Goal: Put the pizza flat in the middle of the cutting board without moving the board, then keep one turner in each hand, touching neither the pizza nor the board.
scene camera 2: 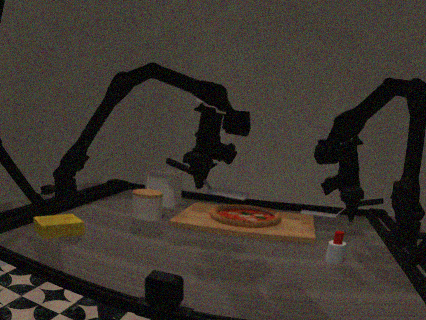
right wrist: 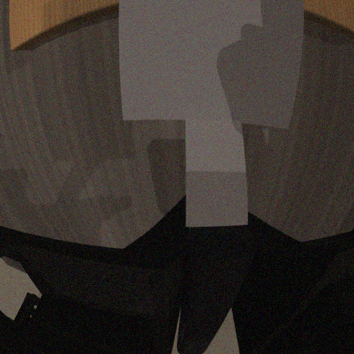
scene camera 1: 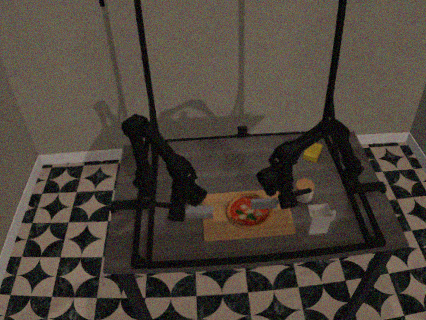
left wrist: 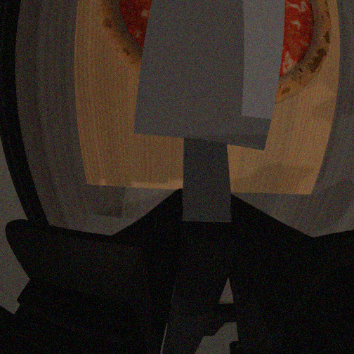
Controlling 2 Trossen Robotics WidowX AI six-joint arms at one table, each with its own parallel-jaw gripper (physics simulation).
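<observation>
The pizza (scene camera 1: pixel 246 212) (scene camera 2: pixel 245 215) (left wrist: pixel 303 37) lies flat near the middle of the cutting board (scene camera 1: pixel 216 233) (scene camera 2: pixel 300 229) (left wrist: pixel 112 155) (right wrist: pixel 55 17). My left gripper (scene camera 1: pixel 287 204) (scene camera 2: pixel 199 185) (left wrist: pixel 200 197) is shut on a grey turner (scene camera 1: pixel 264 203) (scene camera 2: pixel 227 193) (left wrist: pixel 200 75), whose blade hangs above the pizza and board. My right gripper (scene camera 1: pixel 176 217) (scene camera 2: pixel 351 218) (right wrist: pixel 203 203) is shut on the other turner (scene camera 1: pixel 199 212) (scene camera 2: pixel 322 214) (right wrist: pixel 170 65). Its blade reaches over the near end of the board; the gap beneath is too small to tell. Part of the pizza is hidden by the left blade.
A wooden-lidded jar (scene camera 1: pixel 305 185) (scene camera 2: pixel 147 206) and a pale clear pitcher (scene camera 1: pixel 320 220) (scene camera 2: pixel 167 190) stand near the left arm. A yellow sponge (scene camera 1: pixel 313 152) (scene camera 2: pixel 59 226) lies farther off. A white bottle with a red cap (scene camera 2: pixel 336 251) stands near the board's right end in scene camera 2.
</observation>
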